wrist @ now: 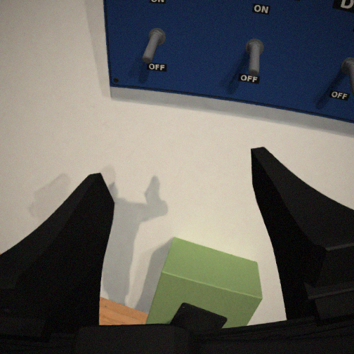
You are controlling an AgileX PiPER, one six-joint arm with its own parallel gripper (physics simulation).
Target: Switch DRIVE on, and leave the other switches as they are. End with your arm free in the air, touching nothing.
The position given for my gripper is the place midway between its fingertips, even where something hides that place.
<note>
In view: my gripper [176, 177] and a blue switch panel [199, 55].
</note>
